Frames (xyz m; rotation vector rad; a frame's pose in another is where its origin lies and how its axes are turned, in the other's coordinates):
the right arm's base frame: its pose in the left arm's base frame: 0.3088 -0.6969 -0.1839 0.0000 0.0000 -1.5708
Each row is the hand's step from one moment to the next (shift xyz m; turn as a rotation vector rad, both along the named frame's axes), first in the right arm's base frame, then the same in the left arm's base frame.
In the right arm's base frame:
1: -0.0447 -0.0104 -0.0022 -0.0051 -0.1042 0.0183
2: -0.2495 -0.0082 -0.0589 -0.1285 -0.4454 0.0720
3: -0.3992 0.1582 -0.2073 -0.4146 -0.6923 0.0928
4: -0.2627 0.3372 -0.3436 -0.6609 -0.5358 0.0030
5: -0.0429 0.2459 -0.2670 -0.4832 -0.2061 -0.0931
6: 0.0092 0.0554 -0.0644 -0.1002 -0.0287 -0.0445
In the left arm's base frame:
1: -0.0104 0.0447 -0.0022 -0.1042 0.0051 0.0183
2: -0.0082 0.2495 -0.0589 -0.4454 0.1285 0.0720
3: 0.1582 0.3992 -0.2073 -0.6923 0.4146 0.0928
4: 0.3372 0.2627 -0.3436 -0.5358 0.6609 0.0030
5: 0.2459 0.0429 -0.2670 -0.2061 0.4832 -0.0931
6: 0.0554 -0.0092 -0.0644 -0.0287 0.1002 -0.0445

